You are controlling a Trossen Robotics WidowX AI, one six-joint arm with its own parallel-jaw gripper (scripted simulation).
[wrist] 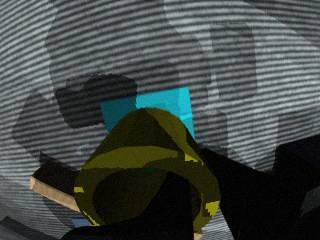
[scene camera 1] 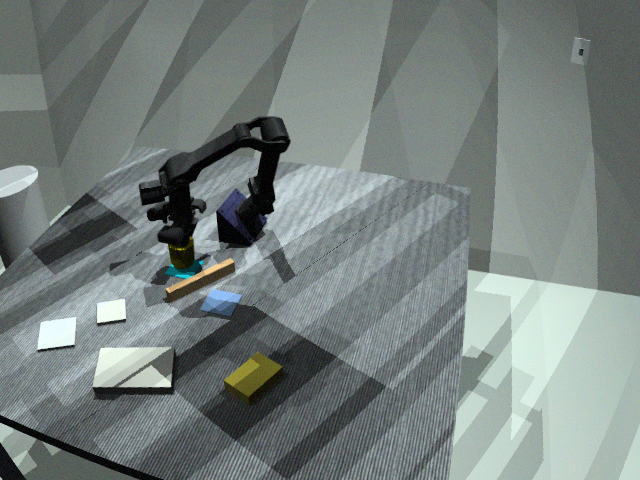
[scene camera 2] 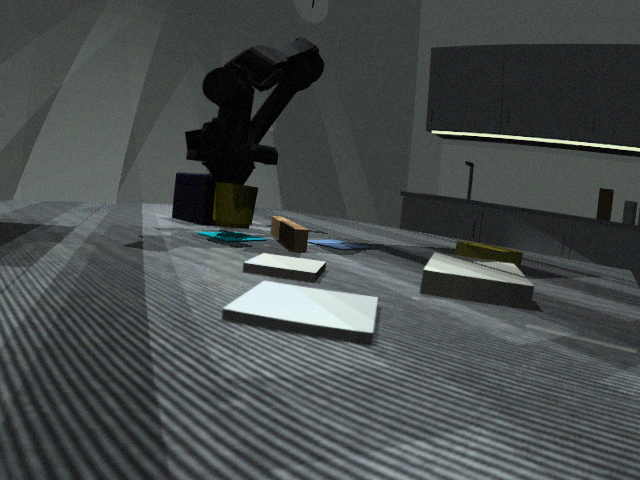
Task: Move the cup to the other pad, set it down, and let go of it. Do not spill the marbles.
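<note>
Scene camera 1 shows my gripper. The wrist view shows the gripper too. Also visible to me: a wooden bar, a light blue pad, a cyan pad, a yellow block and a white slab.
</note>
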